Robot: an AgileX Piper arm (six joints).
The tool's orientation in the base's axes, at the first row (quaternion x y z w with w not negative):
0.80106 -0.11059 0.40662 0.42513
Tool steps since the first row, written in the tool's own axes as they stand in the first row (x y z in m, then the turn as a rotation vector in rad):
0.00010 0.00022 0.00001 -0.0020 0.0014 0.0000
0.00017 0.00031 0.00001 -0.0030 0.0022 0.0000
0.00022 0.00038 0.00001 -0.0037 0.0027 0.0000
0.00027 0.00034 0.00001 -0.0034 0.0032 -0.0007
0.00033 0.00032 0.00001 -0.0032 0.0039 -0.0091
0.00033 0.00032 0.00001 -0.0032 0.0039 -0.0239
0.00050 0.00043 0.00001 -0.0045 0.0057 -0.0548
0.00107 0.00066 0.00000 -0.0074 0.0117 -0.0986
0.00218 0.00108 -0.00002 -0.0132 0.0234 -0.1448
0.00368 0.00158 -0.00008 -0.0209 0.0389 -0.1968
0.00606 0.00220 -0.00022 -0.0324 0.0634 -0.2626
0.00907 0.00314 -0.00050 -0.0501 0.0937 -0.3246
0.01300 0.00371 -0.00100 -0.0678 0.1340 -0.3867
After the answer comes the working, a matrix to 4 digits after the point.
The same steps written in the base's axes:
-0.00004 -0.00013 0.00020 -0.0020 -0.0012 -0.0007
-0.00005 -0.00017 0.00031 -0.0031 -0.0019 -0.0009
-0.00005 -0.00020 0.00039 -0.0038 -0.0023 -0.0012
0.00000 -0.00017 0.00040 -0.0043 -0.0020 -0.0004
0.00005 -0.00015 0.00043 -0.0092 0.0041 0.0027
0.00005 -0.00015 0.00043 -0.0174 0.0155 0.0073
0.00010 -0.00019 0.00062 -0.0364 0.0380 0.0169
0.00034 -0.00022 0.00119 -0.0659 0.0676 0.0318
0.00083 -0.00028 0.00227 -0.1015 0.0951 0.0486
0.00150 -0.00029 0.00370 -0.1435 0.1243 0.0680
0.00263 -0.00016 0.00589 -0.2004 0.1581 0.0942
0.00393 -0.00001 0.00877 -0.2622 0.1843 0.1180
0.00589 0.00068 0.01219 -0.3293 0.2044 0.1477

The tool's axes in the first row as the columns of a matrix, in the base's axes (rounded; the answer above uses it unrounded):
0.6449 -0.5229 0.5574
0.1686 -0.6141 -0.7710
0.7455 0.5912 -0.3079

